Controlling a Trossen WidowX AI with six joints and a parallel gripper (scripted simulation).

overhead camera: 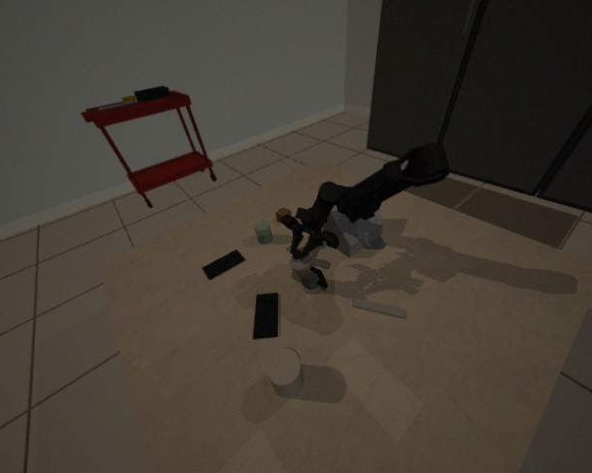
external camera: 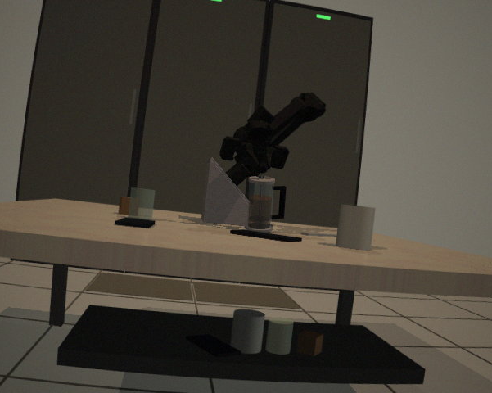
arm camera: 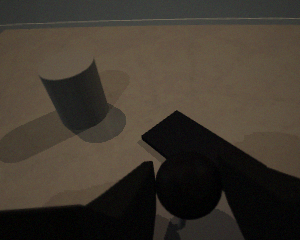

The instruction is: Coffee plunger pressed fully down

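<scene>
Right now the glass coffee press is 80 mm below my gripper tip, 30 mm behind it and 20 mm to the left of it. From my gripper tip the other things lie so: flat grey bar 230 mm to the left, 170 mm below, 120 mm behind.
</scene>
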